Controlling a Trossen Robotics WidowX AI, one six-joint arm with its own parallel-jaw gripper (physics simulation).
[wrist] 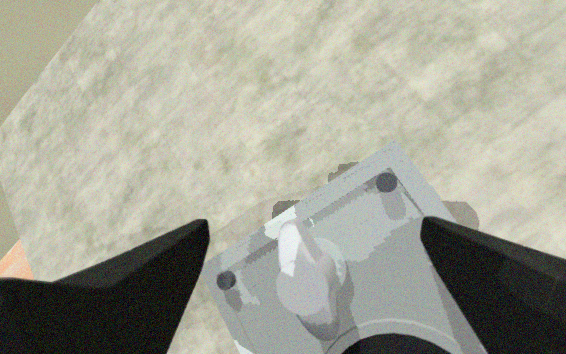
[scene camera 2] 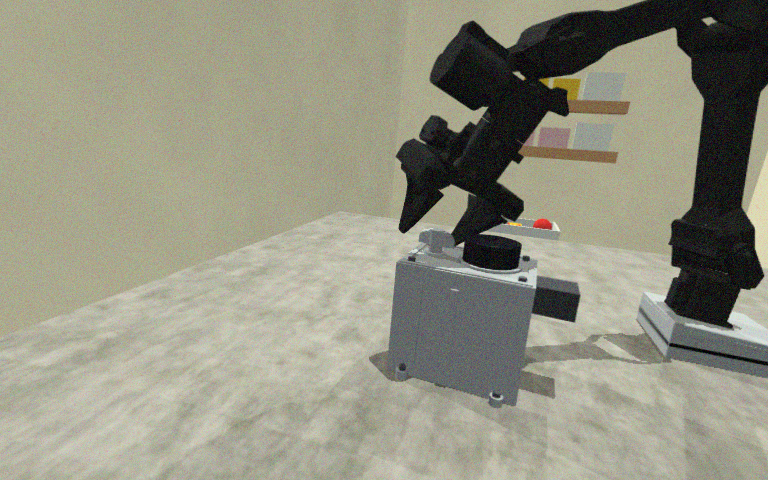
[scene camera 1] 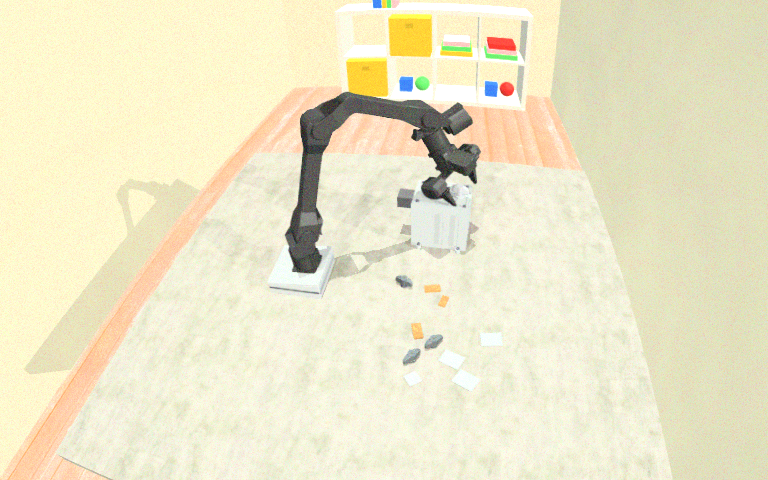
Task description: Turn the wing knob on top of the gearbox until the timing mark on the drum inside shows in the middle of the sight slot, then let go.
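Where they show: gripper, fingertip midpoint: (wrist: 314, 228) (scene camera 2: 426, 239) (scene camera 1: 465, 194); arm's base at its link origin: (scene camera 2: 695, 314) (scene camera 1: 307, 263).
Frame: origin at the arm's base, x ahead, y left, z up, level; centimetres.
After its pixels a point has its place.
Observation:
The grey gearbox (scene camera 1: 440, 229) @(x 31.4, y 16.4, z 2.1 cm) (scene camera 2: 461, 333) @(x 30.5, y 28.8, z 2.1 cm) (wrist: 385, 280) @(x 33.7, y 20.5, z 8.8 cm) stands upright on the mat. Its pale wing knob (scene camera 1: 459, 190) @(x 35.5, y 21.8, z 11.2 cm) (scene camera 2: 435, 240) @(x 35.6, y 23.7, z 10.8 cm) (wrist: 304, 287) @(x 35.6, y 22.6, z 12.0 cm) rises from the top near one edge, beside a round black cap (scene camera 2: 492, 253) @(x 28.6, y 26.1, z 11.0 cm) (wrist: 395, 345) @(x 31.8, y 21.4, z 10.1 cm). My gripper (scene camera 1: 464, 193) @(x 37.2, y 21.6, z 10.3 cm) (scene camera 2: 428, 237) @(x 37.2, y 21.6, z 10.3 cm) (wrist: 314, 228) @(x 37.2, y 21.6, z 10.3 cm) is open and empty, tilted over the gearbox top. In the wrist view the fingers stand wide apart, with the knob between them and nearer the left one. In scene camera 2 one fingertip is just above and left of the knob, the other close to its right end. I cannot make out the sight slot or timing mark.
A dark block (scene camera 1: 404, 198) @(x 21.1, y 21.0, z 7.6 cm) (scene camera 2: 557, 298) @(x 21.3, y 25.3, z 6.9 cm) sticks out from the gearbox side. Grey stones (scene camera 1: 403, 281) @(x 24.4, y 0.5, z -2.4 cm), orange pieces (scene camera 1: 432, 288) @(x 31.5, y 1.0, z -4.1 cm) and white squares (scene camera 1: 491, 339) @(x 47.1, y -12.4, z -4.6 cm) lie on the mat. A white tray (scene camera 2: 529, 232) with a red ball stands behind. A white shelf unit (scene camera 1: 433, 9) is at the back.

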